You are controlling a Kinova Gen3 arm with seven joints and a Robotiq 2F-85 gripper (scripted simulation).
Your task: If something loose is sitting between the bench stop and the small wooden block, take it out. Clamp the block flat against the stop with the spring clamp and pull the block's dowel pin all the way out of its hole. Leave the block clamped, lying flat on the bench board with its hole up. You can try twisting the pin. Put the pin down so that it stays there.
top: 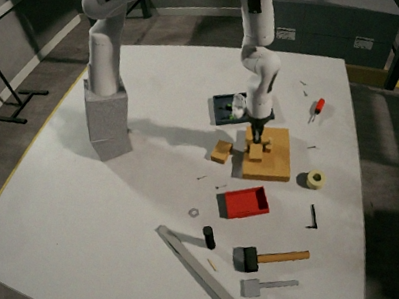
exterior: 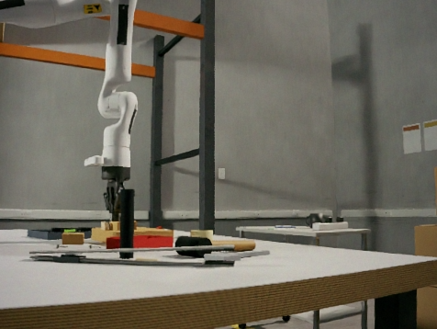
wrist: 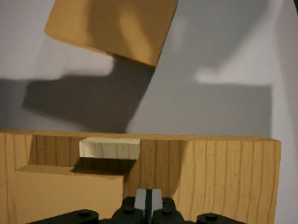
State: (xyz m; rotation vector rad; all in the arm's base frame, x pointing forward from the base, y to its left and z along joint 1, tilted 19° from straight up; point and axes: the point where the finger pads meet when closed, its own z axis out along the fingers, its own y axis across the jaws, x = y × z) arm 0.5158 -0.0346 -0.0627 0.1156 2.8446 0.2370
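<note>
My hand is 40 mm short of the dowel pin and 10 mm to the left of it. Also, from my hand: pale wooden block 40 mm ahead, 10 mm to the right, 10 mm below; wooden bench board 30 mm ahead, 20 mm to the right, 30 mm below; tan wooden block 120 mm behind, 20 mm to the right, 40 mm below.
</note>
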